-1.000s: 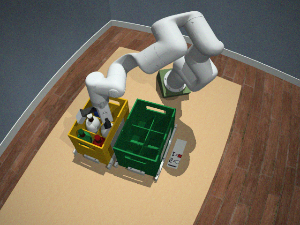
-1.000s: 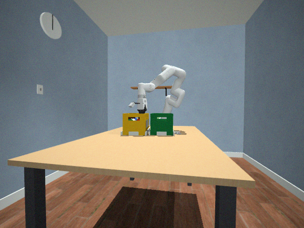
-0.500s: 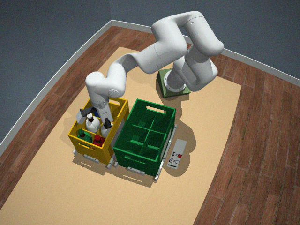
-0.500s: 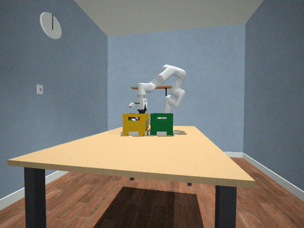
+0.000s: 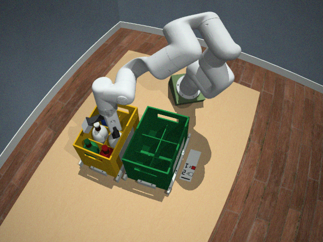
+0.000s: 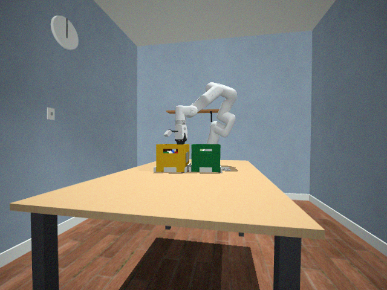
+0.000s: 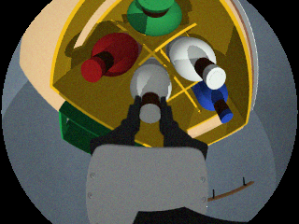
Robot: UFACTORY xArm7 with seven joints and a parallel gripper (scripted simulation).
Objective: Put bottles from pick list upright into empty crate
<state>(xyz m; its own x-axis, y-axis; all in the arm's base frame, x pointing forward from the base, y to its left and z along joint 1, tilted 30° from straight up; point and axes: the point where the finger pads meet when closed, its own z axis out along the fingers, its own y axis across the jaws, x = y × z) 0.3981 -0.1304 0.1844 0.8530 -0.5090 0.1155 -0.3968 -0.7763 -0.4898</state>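
Right now my hand is 70 mm above the yellow crate, 40 mm to the left of it and 20 mm short of it. Round my hand: green-labelled bottle (110 mm ahead, 70 mm below, 50 mm to the right); then red-labelled bottle (80 mm ahead, 70 mm below, 30 mm to the left); then blue bottle (120 mm to the right, 70 mm below, 50 mm behind).
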